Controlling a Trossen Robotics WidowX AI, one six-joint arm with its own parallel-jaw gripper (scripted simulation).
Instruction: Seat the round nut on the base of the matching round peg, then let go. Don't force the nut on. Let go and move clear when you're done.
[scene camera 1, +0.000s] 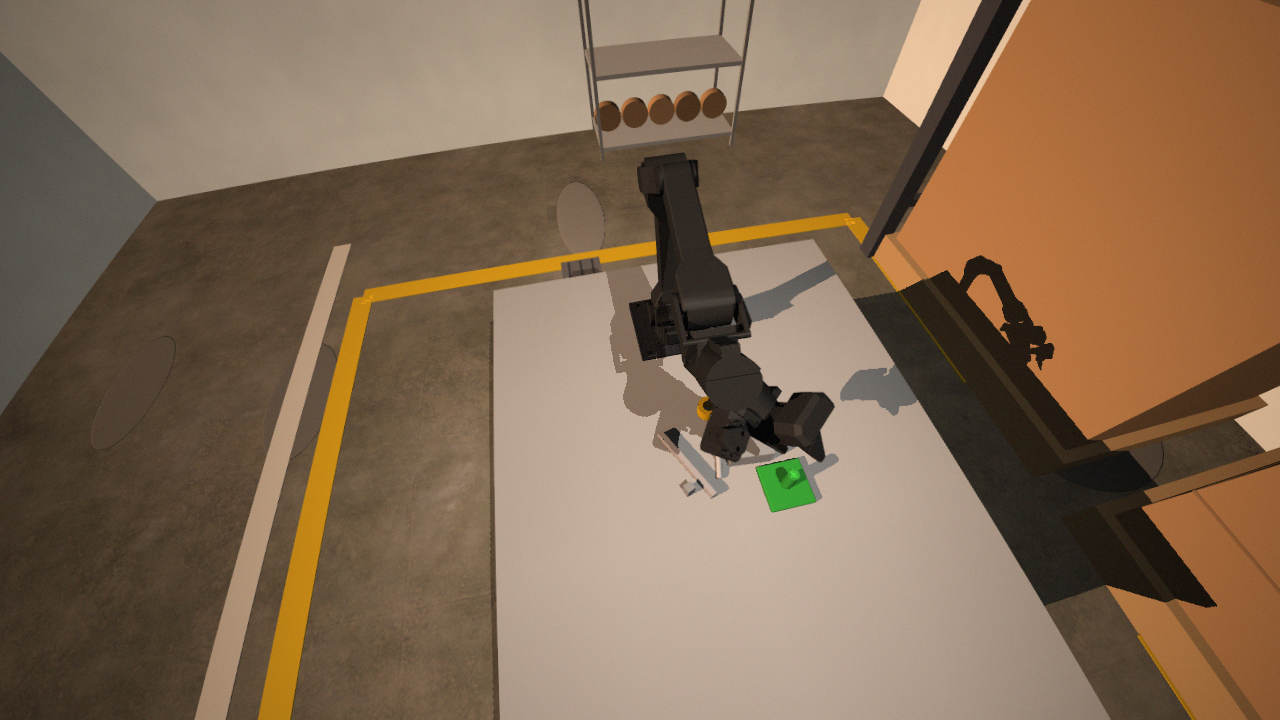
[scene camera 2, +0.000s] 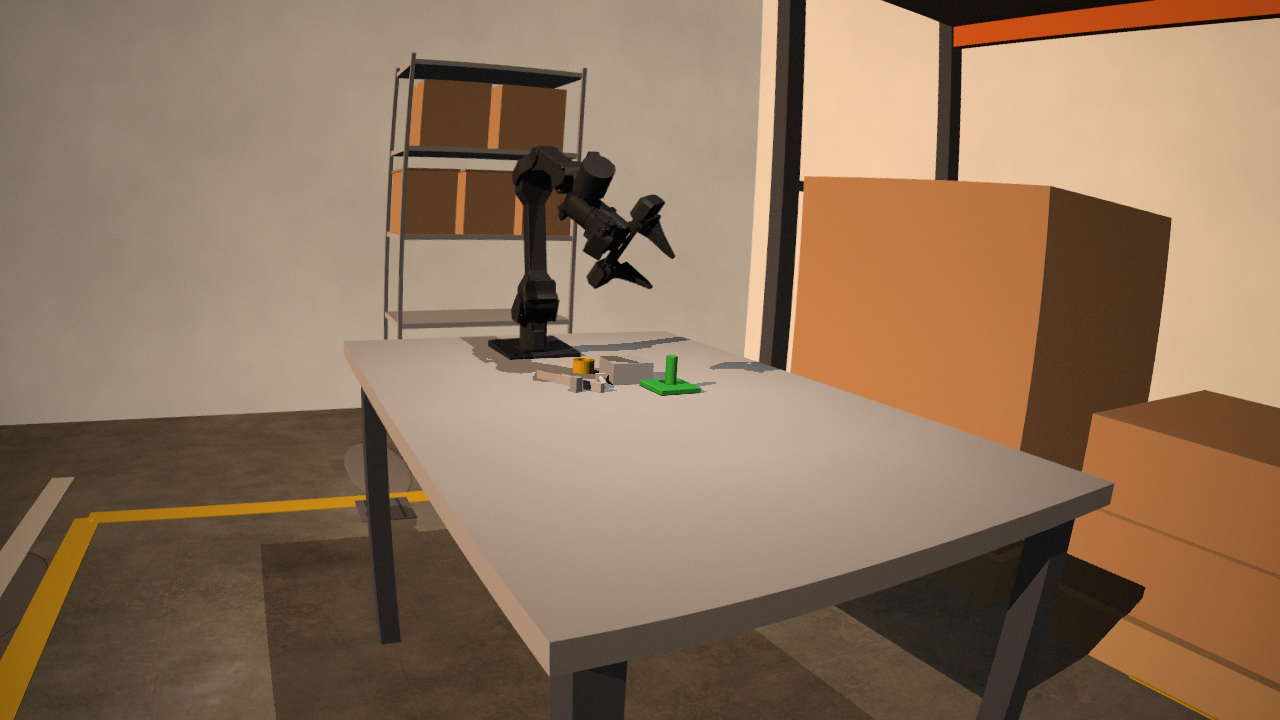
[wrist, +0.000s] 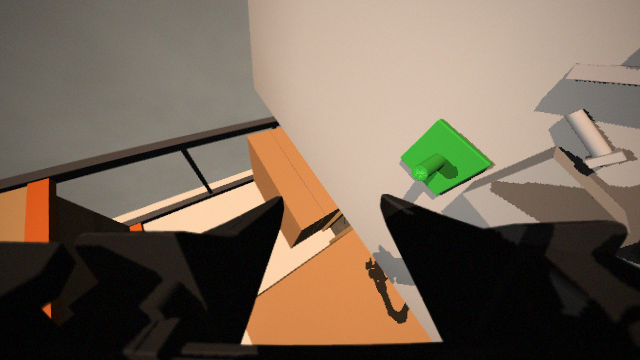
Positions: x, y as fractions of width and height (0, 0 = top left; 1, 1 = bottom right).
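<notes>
Scene camera 1: the gripper (scene camera 1: 0.63, 0.63). Scene camera 2: a grey block (scene camera 2: 0.48, 0.51). Wrist view: the gripper (wrist: 0.52, 0.56), the grey block (wrist: 0.86, 0.52).
</notes>
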